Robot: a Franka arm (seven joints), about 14 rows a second.
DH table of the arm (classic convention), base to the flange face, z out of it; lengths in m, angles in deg. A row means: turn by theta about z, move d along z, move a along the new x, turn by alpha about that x. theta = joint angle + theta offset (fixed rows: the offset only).
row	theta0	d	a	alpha
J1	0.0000	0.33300	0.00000	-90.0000
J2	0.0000	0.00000	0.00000	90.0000
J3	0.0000	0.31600	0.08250	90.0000
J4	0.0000	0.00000	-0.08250	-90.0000
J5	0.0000	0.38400	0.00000	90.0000
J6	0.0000	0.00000	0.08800	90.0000
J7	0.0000	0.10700	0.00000	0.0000
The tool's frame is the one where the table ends.
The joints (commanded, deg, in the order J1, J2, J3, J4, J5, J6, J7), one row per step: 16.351 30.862 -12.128 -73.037 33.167 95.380 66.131; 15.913 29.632 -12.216 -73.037 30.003 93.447 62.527; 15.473 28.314 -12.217 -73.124 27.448 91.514 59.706; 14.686 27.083 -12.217 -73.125 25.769 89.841 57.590; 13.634 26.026 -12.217 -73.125 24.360 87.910 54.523; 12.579 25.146 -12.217 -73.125 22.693 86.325 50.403; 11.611 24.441 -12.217 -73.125 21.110 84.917 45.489; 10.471 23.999 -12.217 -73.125 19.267 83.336 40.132; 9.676 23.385 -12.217 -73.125 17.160 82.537 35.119; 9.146 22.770 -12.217 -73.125 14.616 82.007 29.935; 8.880 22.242 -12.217 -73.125 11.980 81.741 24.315; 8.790 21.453 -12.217 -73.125 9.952 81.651 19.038
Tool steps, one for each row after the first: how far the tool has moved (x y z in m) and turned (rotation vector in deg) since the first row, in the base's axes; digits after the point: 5 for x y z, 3 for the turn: -0.00546 -0.01069 0.01057 -2.174 -1.165 4.216; -0.01167 -0.02013 0.02182 -3.815 -1.787 7.582; -0.01664 -0.03237 0.03350 -4.755 -2.240 9.629; -0.02168 -0.04707 0.04293 -5.271 -2.570 12.281; -0.02599 -0.06231 0.05046 -5.889 -3.322 15.775; -0.02995 -0.07636 0.05619 -6.268 -4.245 19.987; -0.03375 -0.09267 0.05863 -6.695 -4.700 24.518; -0.03701 -0.10596 0.06380 -7.554 -5.720 28.860; -0.04013 -0.11724 0.06918 -8.815 -6.743 33.626; -0.04265 -0.12581 0.07400 -10.079 -7.815 39.038; -0.04569 -0.13137 0.08223 -10.920 -9.239 44.169
